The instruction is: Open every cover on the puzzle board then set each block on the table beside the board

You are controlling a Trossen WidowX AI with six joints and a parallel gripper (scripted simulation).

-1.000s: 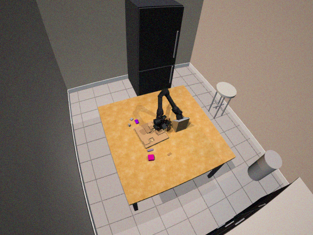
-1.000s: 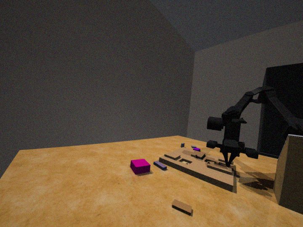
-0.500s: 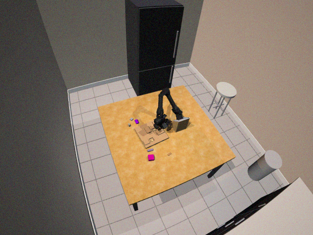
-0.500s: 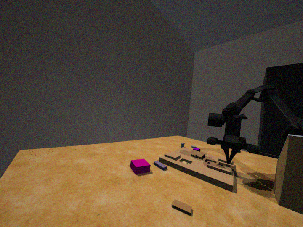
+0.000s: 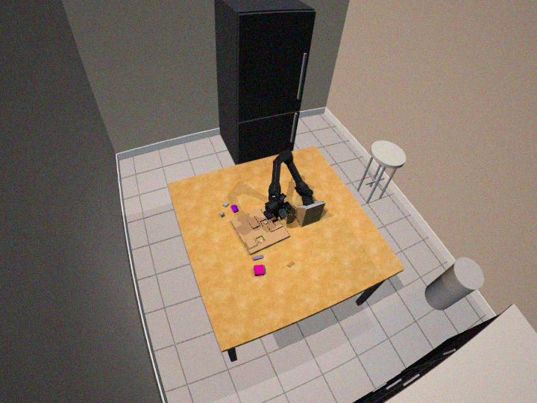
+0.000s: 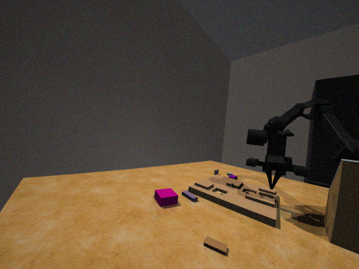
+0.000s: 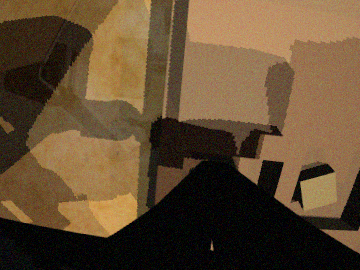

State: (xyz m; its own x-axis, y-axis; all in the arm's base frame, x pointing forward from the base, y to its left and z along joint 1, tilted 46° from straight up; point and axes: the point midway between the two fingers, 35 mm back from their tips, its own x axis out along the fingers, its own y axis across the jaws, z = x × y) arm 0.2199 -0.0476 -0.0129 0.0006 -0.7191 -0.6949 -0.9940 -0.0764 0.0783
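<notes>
My gripper tip is 220 mm short of the purple block, 220 mm to the left of it and 60 mm above it. From my gripper tip the other things lie so: magenta block: 250 mm ahead, 290 mm to the left, 50 mm below; then lavender block: 220 mm ahead, 200 mm to the left, 60 mm below.
</notes>
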